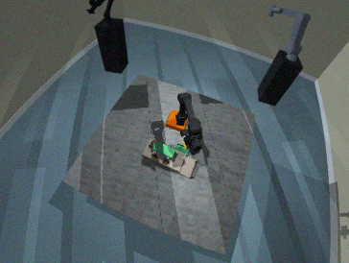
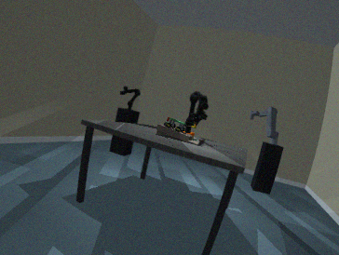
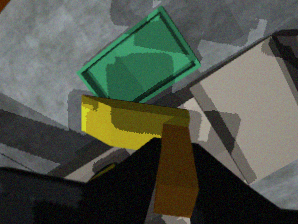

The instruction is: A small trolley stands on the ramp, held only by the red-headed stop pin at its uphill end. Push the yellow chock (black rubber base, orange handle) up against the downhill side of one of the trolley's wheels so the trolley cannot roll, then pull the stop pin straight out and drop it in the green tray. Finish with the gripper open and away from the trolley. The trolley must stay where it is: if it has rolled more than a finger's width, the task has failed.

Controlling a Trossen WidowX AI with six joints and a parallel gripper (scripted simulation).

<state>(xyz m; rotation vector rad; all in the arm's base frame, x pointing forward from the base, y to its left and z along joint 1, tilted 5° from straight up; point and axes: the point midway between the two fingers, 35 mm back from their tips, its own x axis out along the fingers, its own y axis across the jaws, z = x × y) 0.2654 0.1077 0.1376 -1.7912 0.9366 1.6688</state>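
Right now my gripper tip is 2 cm past the yellow chock, 1 cm to the left of it and 1 cm above it. The rest, counted from my gripper tip: beige ramp: 16 cm to the right, 11 cm below, 6 cm ahead; green trolley: 16 cm to the right, 6 cm ahead, 4 cm below; green tray: 16 cm below, 4 cm behind, 3 cm to the right.
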